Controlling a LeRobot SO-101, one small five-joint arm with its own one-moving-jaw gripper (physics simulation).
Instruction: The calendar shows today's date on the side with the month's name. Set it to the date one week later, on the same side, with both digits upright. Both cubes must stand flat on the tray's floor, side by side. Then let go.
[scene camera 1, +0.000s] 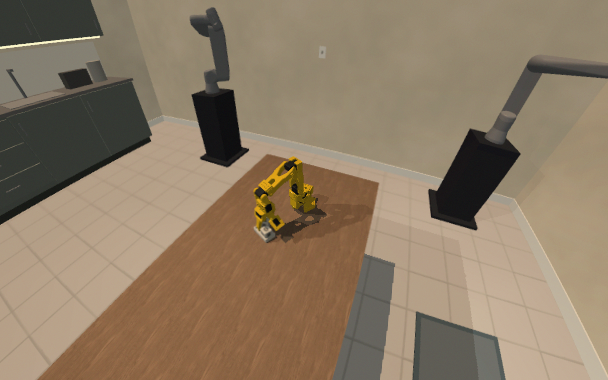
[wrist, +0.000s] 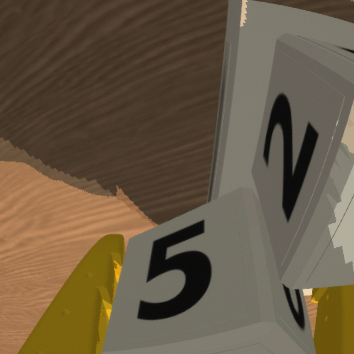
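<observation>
The calendar's pale grey tray stands on the table. In the wrist view, one cube shows a 5 and, on a narrow face at the right, part of a curved digit. It is turned relative to the other cube, which shows a 2 and lies beyond it at the upper right. The cubes touch or overlap in view; whether either stands flat is unclear. My gripper is open, with its yellow jaws on either side of the nearer cube, not holding it. The month side does not show clearly.
The wooden table carries my yellow arm, whose base stands behind and right of the tray. Two grey arms on black pedestals stand on the floor beyond the table. A dark counter is at the left.
</observation>
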